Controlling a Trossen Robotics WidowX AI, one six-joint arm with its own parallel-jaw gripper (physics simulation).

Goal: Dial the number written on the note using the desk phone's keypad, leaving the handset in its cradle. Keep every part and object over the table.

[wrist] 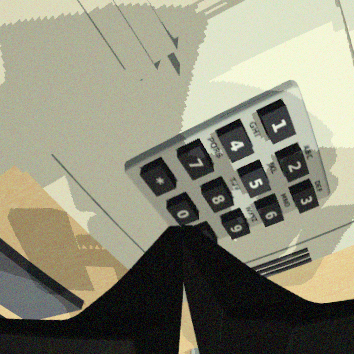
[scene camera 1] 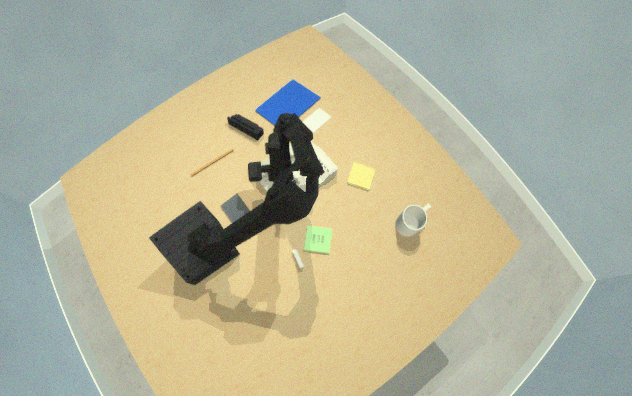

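Pixels of known places: gripper, fingertip midpoint: [wrist: 180, 236]; arm's base, link origin: [scene camera 1: 202, 237].
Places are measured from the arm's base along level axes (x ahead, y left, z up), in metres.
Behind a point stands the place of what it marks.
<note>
The white desk phone [scene camera 1: 327, 169] {x 0.427, y -0.020, z -0.090 m} [wrist: 110, 120] {x 0.279, y 0.068, z -0.111 m} lies partly under the arm in the scene view. In the wrist view, its grey keypad [wrist: 299, 115] {x 0.331, y 0.043, z -0.107 m} has black keys with white digits. My gripper [wrist: 180, 236] {x 0.278, y 0.023, z -0.100 m} is shut and empty. Its tips overlap the view of the keypad's lower edge, just below the 0 key [wrist: 182, 213] {x 0.283, y 0.030, z -0.103 m}, and cover most of the # key [wrist: 207, 233] {x 0.286, y 0.016, z -0.103 m}. I cannot tell whether they touch a key. The green note [scene camera 1: 318, 240] {x 0.270, y -0.175, z -0.123 m} bears dark writing too small to read. The handset cannot be made out clearly; the arm hides much of the phone.
A blue folder [scene camera 1: 289, 100] {x 0.508, y 0.299, z -0.125 m}, white card [scene camera 1: 318, 120] {x 0.539, y 0.165, z -0.132 m}, black stapler [scene camera 1: 245, 126] {x 0.311, y 0.284, z -0.097 m} and pencil [scene camera 1: 212, 162] {x 0.148, y 0.255, z -0.128 m} lie around the phone. A yellow pad [scene camera 1: 361, 176] {x 0.511, y -0.095, z -0.123 m}, white mug [scene camera 1: 414, 220] {x 0.552, y -0.317, z -0.125 m}, small white stick [scene camera 1: 298, 259] {x 0.187, y -0.186, z -0.113 m} and dark grey slab [scene camera 1: 235, 208] {x 0.125, y 0.064, z -0.126 m} are also on the table [scene camera 1: 370, 310] {x 0.259, y -0.442, z -0.133 m}.
</note>
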